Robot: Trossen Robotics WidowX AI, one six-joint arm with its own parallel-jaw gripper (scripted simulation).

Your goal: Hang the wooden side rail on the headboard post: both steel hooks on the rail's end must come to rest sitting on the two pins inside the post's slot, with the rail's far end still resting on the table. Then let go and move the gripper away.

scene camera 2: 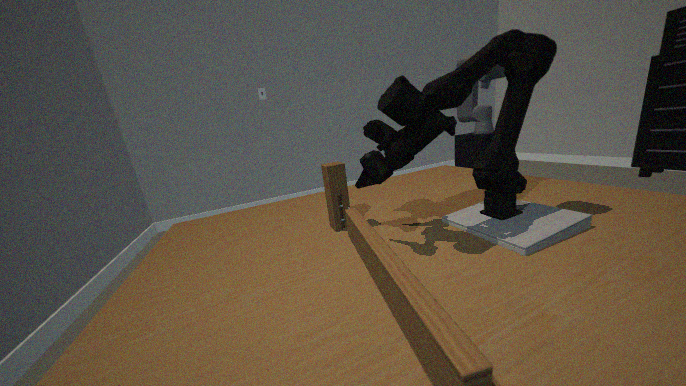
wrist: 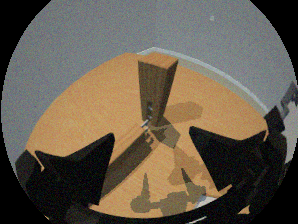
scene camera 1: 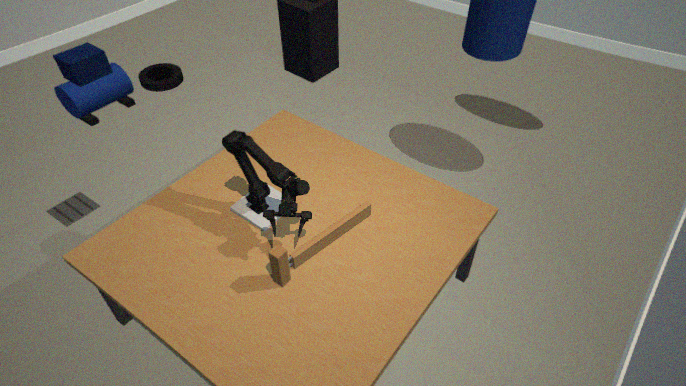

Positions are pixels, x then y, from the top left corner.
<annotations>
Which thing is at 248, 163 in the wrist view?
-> My gripper.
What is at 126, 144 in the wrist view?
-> A wooden side rail.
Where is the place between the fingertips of my gripper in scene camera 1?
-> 286, 236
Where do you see a wooden side rail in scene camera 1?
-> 306, 251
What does my gripper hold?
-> Nothing.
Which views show my gripper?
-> Scene camera 2, the wrist view and scene camera 1: all of them.
</annotations>
